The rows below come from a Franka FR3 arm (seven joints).
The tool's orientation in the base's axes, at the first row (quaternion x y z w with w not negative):
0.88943 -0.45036 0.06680 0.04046
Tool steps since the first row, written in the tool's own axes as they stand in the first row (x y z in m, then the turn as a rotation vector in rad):
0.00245 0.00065 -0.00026 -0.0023 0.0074 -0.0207
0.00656 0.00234 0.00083 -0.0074 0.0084 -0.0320
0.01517 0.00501 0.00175 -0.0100 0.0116 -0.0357
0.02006 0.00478 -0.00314 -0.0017 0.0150 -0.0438
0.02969 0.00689 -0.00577 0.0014 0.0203 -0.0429
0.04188 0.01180 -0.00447 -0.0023 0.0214 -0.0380
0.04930 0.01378 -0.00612 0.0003 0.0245 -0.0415
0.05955 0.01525 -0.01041 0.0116 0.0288 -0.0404
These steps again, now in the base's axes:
0.00089 -0.00230 0.00064 -0.0090 0.0002 0.0202
0.00202 -0.00671 0.00023 -0.0137 0.0052 0.0306
0.00498 -0.01526 0.00069 -0.0182 0.0058 0.0338
0.00763 -0.01837 0.00627 -0.0167 -0.0017 0.0432
0.01135 -0.02693 0.01039 -0.0191 -0.0074 0.0428
0.01463 -0.03971 0.01106 -0.0217 -0.0058 0.0374
0.01724 -0.04657 0.01386 -0.0230 -0.0092 0.0413
0.02171 -0.05502 0.01971 -0.0198 -0.0209 0.0420

